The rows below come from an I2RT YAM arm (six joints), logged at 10 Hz.
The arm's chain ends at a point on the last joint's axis. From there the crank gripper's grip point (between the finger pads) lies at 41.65 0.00 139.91 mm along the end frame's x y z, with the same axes.
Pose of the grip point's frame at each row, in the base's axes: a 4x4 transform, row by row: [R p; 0 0 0 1], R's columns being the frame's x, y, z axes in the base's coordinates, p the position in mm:
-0.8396 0.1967 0.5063 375.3; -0.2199 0.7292 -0.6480 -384.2; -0.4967 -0.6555 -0.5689 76.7; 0 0 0 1
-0.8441 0.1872 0.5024 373.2; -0.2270 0.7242 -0.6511 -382.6; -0.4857 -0.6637 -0.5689 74.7; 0 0 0 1
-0.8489 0.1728 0.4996 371.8; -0.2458 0.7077 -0.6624 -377.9; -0.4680 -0.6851 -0.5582 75.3; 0 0 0 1
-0.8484 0.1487 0.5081 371.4; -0.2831 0.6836 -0.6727 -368.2; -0.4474 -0.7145 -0.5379 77.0; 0 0 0 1
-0.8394 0.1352 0.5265 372.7; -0.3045 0.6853 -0.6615 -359.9; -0.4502 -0.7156 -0.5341 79.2; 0 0 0 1
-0.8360 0.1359 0.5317 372.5; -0.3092 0.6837 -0.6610 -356.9; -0.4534 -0.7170 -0.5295 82.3; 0 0 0 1
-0.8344 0.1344 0.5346 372.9; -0.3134 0.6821 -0.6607 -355.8; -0.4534 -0.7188 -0.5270 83.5; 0 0 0 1
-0.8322 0.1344 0.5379 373.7; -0.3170 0.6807 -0.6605 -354.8; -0.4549 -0.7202 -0.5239 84.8; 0 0 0 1
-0.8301 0.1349 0.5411 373.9; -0.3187 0.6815 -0.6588 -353.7; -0.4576 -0.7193 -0.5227 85.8; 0 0 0 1
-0.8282 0.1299 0.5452 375.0; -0.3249 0.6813 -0.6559 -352.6; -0.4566 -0.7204 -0.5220 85.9; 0 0 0 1
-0.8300 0.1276 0.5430 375.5; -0.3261 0.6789 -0.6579 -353.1; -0.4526 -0.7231 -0.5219 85.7; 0 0 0 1
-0.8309 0.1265 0.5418 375.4; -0.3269 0.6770 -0.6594 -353.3; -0.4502 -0.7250 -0.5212 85.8; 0 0 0 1
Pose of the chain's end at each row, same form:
-0.8396 0.1967 0.5063 339.4; -0.2199 0.7292 -0.6480 -284.4; -0.4967 -0.6555 -0.5689 177.0; 0 0 0 1
-0.8441 0.1872 0.5024 338.1; -0.2270 0.7242 -0.6511 -282.1; -0.4857 -0.6637 -0.5689 174.5; 0 0 0 1
-0.8489 0.1728 0.4996 337.3; -0.2458 0.7077 -0.6624 -275.0; -0.4680 -0.6851 -0.5582 172.9; 0 0 0 1
-0.8484 0.1487 0.5081 335.6; -0.2831 0.6836 -0.6727 -262.3; -0.4474 -0.7145 -0.5379 170.9; 0 0 0 1
-0.8394 0.1352 0.5265 334.0; -0.3045 0.6853 -0.6615 -254.7; -0.4502 -0.7156 -0.5341 172.7; 0 0 0 1
-0.8360 0.1359 0.5317 332.9; -0.3092 0.6837 -0.6610 -251.5; -0.4534 -0.7170 -0.5295 175.3; 0 0 0 1
-0.8344 0.1344 0.5346 332.9; -0.3134 0.6821 -0.6607 -250.3; -0.4534 -0.7188 -0.5270 176.1; 0 0 0 1
-0.8322 0.1344 0.5379 333.1; -0.3170 0.6807 -0.6605 -249.2; -0.4549 -0.7202 -0.5239 177.0; 0 0 0 1
-0.8301 0.1349 0.5411 332.8; -0.3187 0.6815 -0.6588 -248.3; -0.4576 -0.7193 -0.5227 178.0; 0 0 0 1
-0.8282 0.1299 0.5452 333.2; -0.3249 0.6813 -0.6559 -247.3; -0.4566 -0.7204 -0.5220 178.0; 0 0 0 1
-0.8300 0.1276 0.5430 334.1; -0.3261 0.6789 -0.6579 -247.5; -0.4526 -0.7231 -0.5219 177.6; 0 0 0 1
-0.8309 0.1265 0.5418 334.2; -0.3269 0.6770 -0.6594 -247.4; -0.4502 -0.7250 -0.5212 177.5; 0 0 0 1

